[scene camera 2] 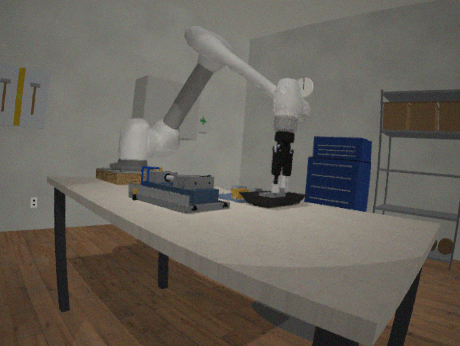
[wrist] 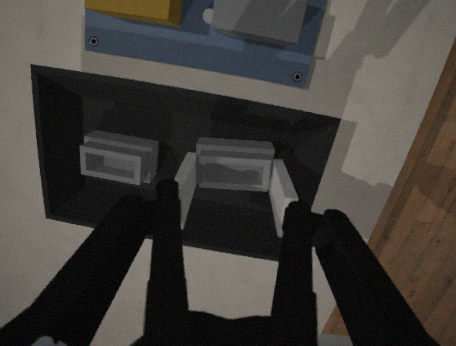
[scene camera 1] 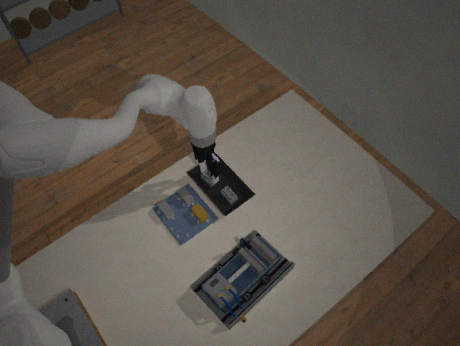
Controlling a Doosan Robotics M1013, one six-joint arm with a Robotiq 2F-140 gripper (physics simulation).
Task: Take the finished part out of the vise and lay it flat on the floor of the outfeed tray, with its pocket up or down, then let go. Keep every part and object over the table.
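Frame: origin at the arm's base, x ahead, y left, z up, level; metres.
Where they show: gripper, fingertip midpoint: [scene camera 2: 279, 192] [wrist: 233, 171] [scene camera 1: 210, 176]; arm's base at its link origin: [scene camera 2: 132, 170].
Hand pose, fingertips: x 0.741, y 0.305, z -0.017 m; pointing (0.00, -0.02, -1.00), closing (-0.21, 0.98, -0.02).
Things, the pixels of their top centre, and the offset from my fingertips.
- grey rectangular part at its top centre: [wrist: 233, 174] [scene camera 1: 208, 174] [scene camera 2: 278, 187] dy -0.001, dx -0.006, dz +0.020 m
- similar grey part at its top centre: [wrist: 109, 165] [scene camera 1: 229, 191] dy -0.099, dx +0.023, dz +0.004 m
- grey vise at its top centre: [scene camera 1: 242, 268] [scene camera 2: 178, 172] dy -0.387, dx -0.104, dz +0.056 m
- blue fixture plate at its top centre: [scene camera 1: 184, 213] [scene camera 2: 240, 196] dy -0.065, dx -0.151, dz -0.035 m
- yellow block at its top centre: [scene camera 1: 199, 211] [scene camera 2: 240, 189] dy -0.105, dx -0.108, dz +0.001 m
My gripper [scene camera 1: 209, 176] [scene camera 2: 280, 190] [wrist: 233, 171] is shut on a grey rectangular part [scene camera 1: 207, 178] [wrist: 235, 164], the finished part, with one pale finger pad at each end. The part's pocket shows towards the wrist camera, and it looks about level. It is inside the outline of the black outfeed tray [scene camera 1: 243, 189] [scene camera 2: 272, 201] [wrist: 62, 202], low near the floor; whether it touches the floor I cannot tell. A similar grey part [scene camera 1: 229, 194] [wrist: 117, 159] lies beside it in the tray, apart from the fingers. The blue and grey vise [scene camera 1: 215, 289] [scene camera 2: 172, 196] stands well away from the gripper.
A blue fixture plate [scene camera 1: 181, 231] [wrist: 200, 56] lies close beside the tray, bearing grey blocks and a yellow block [scene camera 1: 200, 213] [scene camera 2: 240, 193] [wrist: 135, 10]. The tray's sloped walls surround the fingers. The table's edge runs near the tray. A blue cabinet [scene camera 2: 332, 175] stands behind the table.
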